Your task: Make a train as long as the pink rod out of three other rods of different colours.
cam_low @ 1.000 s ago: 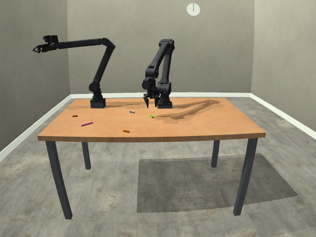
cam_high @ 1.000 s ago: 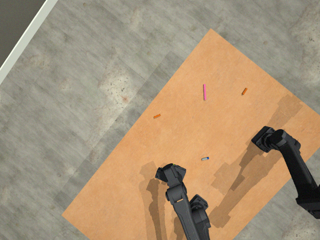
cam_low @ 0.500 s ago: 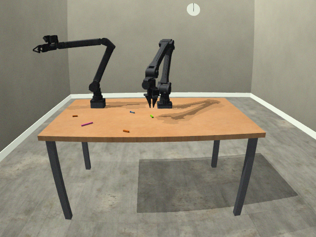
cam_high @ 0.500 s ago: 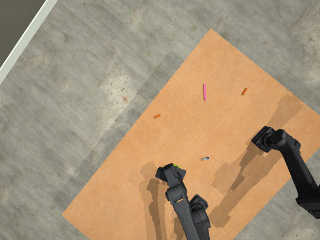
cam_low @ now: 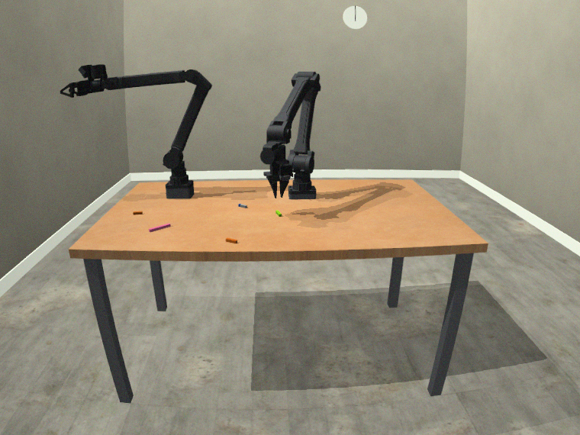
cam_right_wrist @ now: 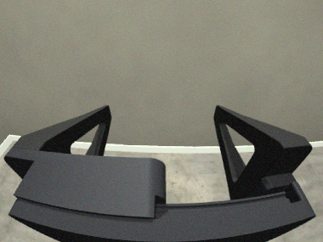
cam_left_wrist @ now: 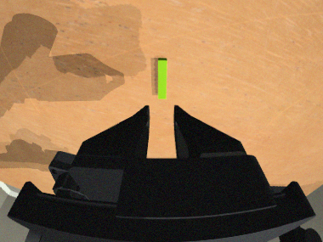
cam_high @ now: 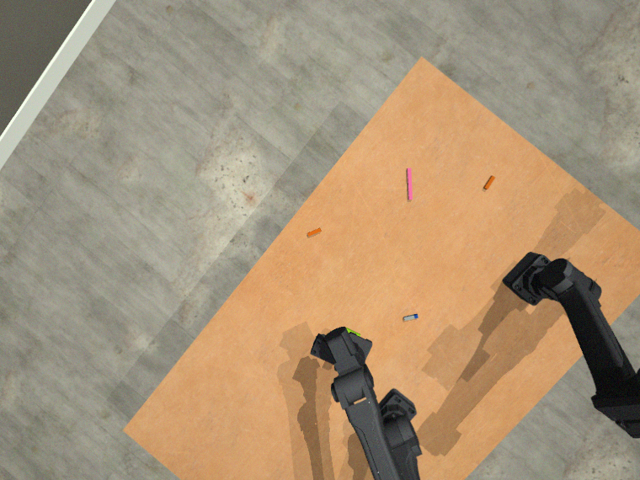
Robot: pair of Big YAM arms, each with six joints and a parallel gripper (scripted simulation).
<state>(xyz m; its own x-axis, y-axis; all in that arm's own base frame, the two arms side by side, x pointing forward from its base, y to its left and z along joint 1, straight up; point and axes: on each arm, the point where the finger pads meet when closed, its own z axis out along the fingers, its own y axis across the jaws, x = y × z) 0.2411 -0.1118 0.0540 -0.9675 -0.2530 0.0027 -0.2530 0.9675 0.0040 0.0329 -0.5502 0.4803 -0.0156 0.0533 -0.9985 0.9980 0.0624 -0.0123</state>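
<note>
The lime rod lies 7 cm below my left hand. From my left hand the other things lie so: pink rod 44 cm to the right, 18 cm ahead, 7 cm below; grey rod 15 cm to the right, 9 cm behind, 7 cm below; blue rod 17 cm to the right, 10 cm behind, 7 cm below.
</note>
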